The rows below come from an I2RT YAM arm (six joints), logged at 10 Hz.
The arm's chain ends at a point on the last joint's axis. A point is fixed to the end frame.
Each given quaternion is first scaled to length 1.
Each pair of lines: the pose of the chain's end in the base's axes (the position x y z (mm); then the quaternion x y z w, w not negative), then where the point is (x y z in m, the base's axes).
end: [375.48 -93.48 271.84 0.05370 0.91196 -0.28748 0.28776]
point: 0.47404 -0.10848 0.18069
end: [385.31 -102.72 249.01 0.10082 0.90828 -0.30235 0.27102]
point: 0.48149 -0.12794 0.15758
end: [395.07 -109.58 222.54 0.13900 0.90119 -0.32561 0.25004]
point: 0.48684 -0.14583 0.13029
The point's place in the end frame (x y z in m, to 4 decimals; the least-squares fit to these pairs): -0.0300 0.0585 0.1180
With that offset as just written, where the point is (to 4 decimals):
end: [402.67 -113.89 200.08 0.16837 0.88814 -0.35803 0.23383]
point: 0.4898 -0.1620 0.1087
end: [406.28 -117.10 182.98 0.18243 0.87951 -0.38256 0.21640]
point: 0.4884 -0.1730 0.0914
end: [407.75 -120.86 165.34 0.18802 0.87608 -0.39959 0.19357]
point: 0.4840 -0.1816 0.0718
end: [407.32 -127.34 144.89 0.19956 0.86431 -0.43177 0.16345]
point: 0.4748 -0.1972 0.0510
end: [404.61 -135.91 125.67 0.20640 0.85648 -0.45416 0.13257]
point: 0.4634 -0.2118 0.0306
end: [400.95 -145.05 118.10 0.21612 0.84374 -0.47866 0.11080]
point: 0.4526 -0.2275 0.0244
